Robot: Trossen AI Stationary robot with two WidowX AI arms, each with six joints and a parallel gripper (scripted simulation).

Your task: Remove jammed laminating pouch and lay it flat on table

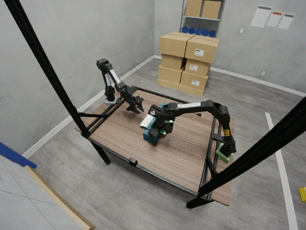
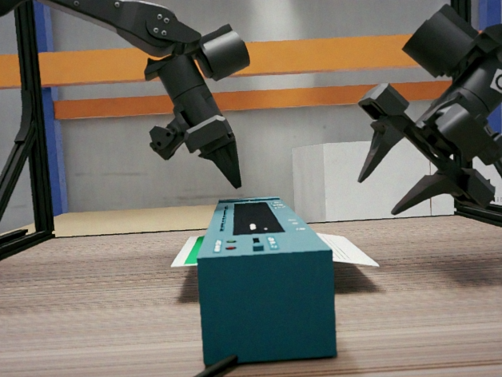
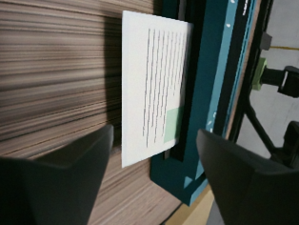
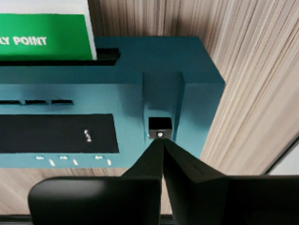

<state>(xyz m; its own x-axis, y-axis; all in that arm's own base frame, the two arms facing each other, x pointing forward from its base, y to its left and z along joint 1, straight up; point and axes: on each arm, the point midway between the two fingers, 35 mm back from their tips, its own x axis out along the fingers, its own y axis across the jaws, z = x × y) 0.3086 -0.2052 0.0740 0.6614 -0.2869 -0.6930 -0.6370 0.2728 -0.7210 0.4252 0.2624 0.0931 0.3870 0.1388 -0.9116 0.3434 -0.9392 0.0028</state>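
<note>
My right gripper is now 3 cm to the right of the dark key and 6 cm above it. From my right hand the other things lie so: green-edged end 13 cm ahead, 2 cm to the right, 9 cm below; plug 43 cm ahead, 23 cm to the right, 12 cm below.
</note>
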